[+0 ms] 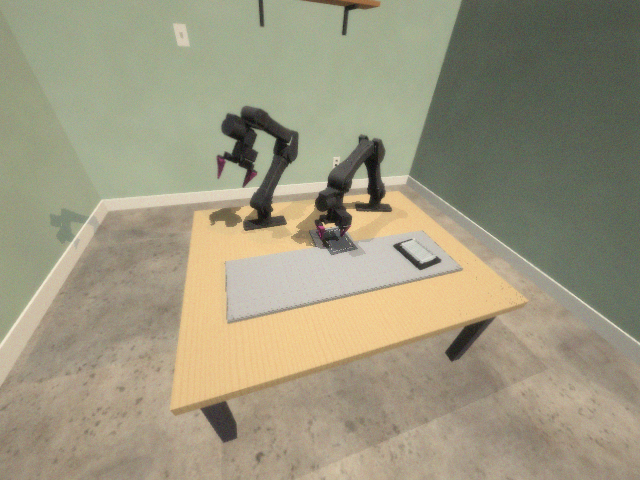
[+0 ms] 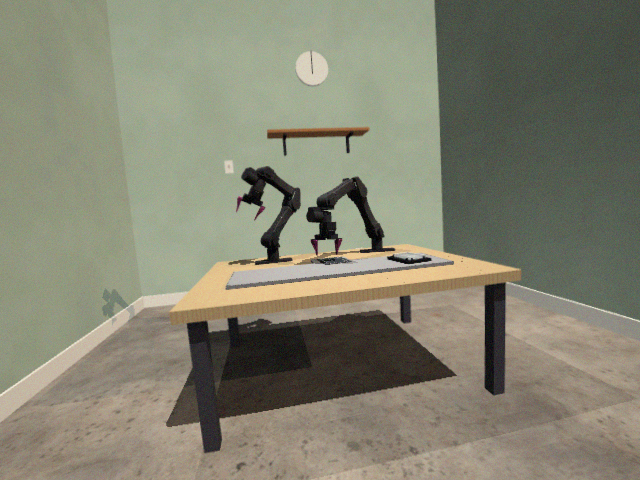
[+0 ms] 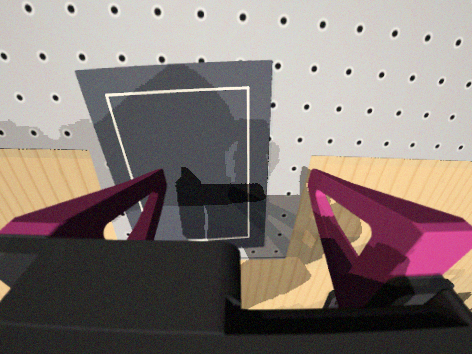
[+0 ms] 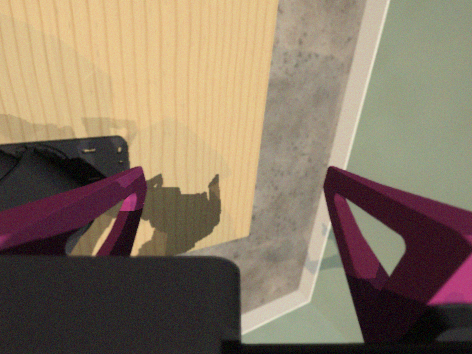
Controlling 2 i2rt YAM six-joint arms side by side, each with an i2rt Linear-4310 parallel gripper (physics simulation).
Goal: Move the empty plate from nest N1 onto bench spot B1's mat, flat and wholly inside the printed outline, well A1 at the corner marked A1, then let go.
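Where they show: left gripper, fingertip midpoint: (image 1: 331, 238) (image 2: 326, 255) (image 3: 237, 177); right gripper, fingertip midpoint: (image 1: 231, 183) (image 2: 245, 216) (image 4: 235, 176); left arm's base at its link origin: (image 1: 373, 208) (image 2: 377, 251); right arm's base at its link origin: (image 1: 265, 223) (image 2: 273, 261) (image 4: 40, 169).
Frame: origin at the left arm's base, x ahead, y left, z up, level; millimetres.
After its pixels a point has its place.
A pale plate (image 1: 417, 251) @(x 415, y 68, z 39 mm) (image 2: 410, 255) @(x 434, y 79, z 38 mm) sits in a black nest (image 1: 428, 265) @(x 483, y 92, z 22 mm) at the right end of the bench board. Its wells are too small to read. A dark grey mat (image 1: 343, 248) @(x 359, y -239, z 15 mm) (image 3: 259, 100) @(x 373, y -296, z 15 mm) with a thin white printed outline (image 3: 248, 125) @(x 354, y -294, z 15 mm) lies at the board's back edge; nothing rests on it, and no A1 mark is readable. My left gripper (image 1: 332, 236) @(x 327, y -291, z 46 mm) (image 2: 327, 253) @(x 327, y -291, z 46 mm) (image 3: 237, 177) @(x 327, y -291, z 46 mm) is open and empty, pointing down above the mat. Its shadow falls across the mat. My right gripper (image 1: 231, 181) @(x 249, y -689, z 258 mm) (image 2: 246, 214) @(x 249, y -689, z 258 mm) (image 4: 235, 176) @(x 249, y -689, z 258 mm) is open and empty, high over the table's back left.
The grey perforated board (image 1: 289, 281) @(x 537, y -471, z 13 mm) (image 2: 289, 274) @(x 546, y -445, z 11 mm) (image 3: 350, 90) @(x 397, y -358, z 13 mm) lies across the wooden table (image 1: 268, 346) @(x 772, y -534, z 0 mm) (image 2: 330, 298) @(x 814, y -279, z -17 mm) (image 4: 200, 75) @(x 310, y -760, z 0 mm). The two arm bases stand at the table's back edge. A wooden shelf (image 2: 317, 132) hangs on the wall behind the arms.
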